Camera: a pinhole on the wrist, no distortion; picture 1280 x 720 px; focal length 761.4 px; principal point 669.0 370.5 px. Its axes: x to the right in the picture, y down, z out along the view. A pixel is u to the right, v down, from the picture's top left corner.
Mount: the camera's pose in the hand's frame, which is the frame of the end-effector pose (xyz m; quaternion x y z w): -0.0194 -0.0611 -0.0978 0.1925 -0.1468 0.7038 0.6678
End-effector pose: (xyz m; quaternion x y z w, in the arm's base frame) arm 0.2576 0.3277 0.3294 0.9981 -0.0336 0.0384 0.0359
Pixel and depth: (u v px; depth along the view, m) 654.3 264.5 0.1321
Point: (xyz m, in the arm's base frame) 0.2763 0.4487 0.3050
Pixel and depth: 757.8 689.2 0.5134
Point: 0.1089 0.5701 -0.0962
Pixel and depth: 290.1 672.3 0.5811
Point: 0.1266 0.9168 -0.0177
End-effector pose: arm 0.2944 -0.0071 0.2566 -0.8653 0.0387 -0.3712 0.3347
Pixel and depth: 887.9 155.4 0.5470
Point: 0.6883 0.3155 0.2368
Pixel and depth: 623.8 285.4 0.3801
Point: 0.4362 0.2971 0.3309
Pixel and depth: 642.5 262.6 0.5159
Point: 0.5357 0.3946 0.3302
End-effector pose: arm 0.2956 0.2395 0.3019 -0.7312 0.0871 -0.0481 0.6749
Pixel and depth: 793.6 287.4 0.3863
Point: 0.4062 0.5082 0.4575
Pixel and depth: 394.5 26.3 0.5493
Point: 0.6487 0.4975 0.7375
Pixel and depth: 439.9 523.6 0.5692
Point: 0.3046 0.6150 0.7596
